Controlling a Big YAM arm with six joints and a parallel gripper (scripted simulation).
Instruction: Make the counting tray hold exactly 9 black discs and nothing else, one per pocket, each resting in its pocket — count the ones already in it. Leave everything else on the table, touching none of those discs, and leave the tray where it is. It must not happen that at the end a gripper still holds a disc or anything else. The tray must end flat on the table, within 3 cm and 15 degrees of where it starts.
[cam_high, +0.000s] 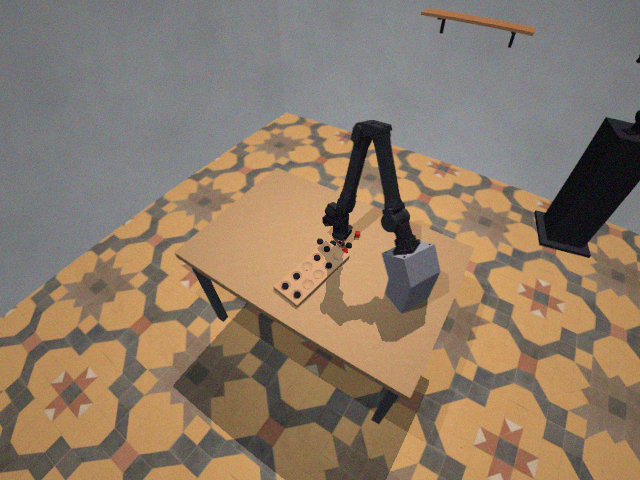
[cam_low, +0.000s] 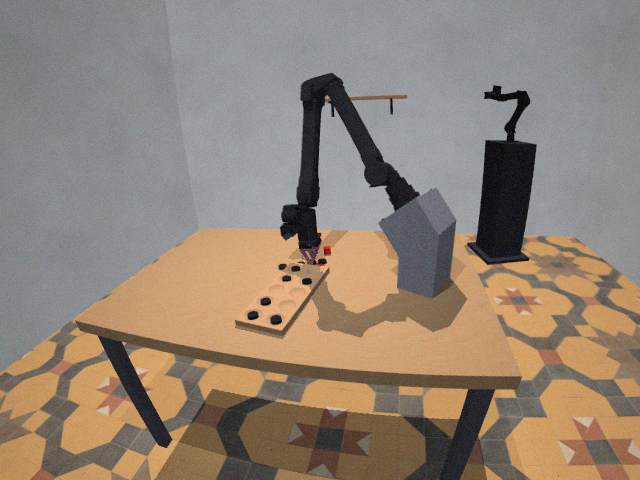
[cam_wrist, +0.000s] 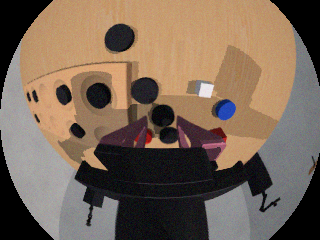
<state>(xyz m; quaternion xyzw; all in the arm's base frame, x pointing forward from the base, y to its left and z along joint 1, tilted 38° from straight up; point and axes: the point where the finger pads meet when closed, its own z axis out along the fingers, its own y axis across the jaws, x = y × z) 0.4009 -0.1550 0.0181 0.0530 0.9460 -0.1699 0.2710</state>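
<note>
The red disc is 30 mm behind my hand, 40 mm to the left of it and 10 mm below it. From my hand the other things lie so: small white piece 30 mm ahead, 60 mm to the right, 10 mm below; blue disc 10 mm behind, 100 mm to the right, 10 mm below; red cube 60 mm behind, 90 mm to the right.
</note>
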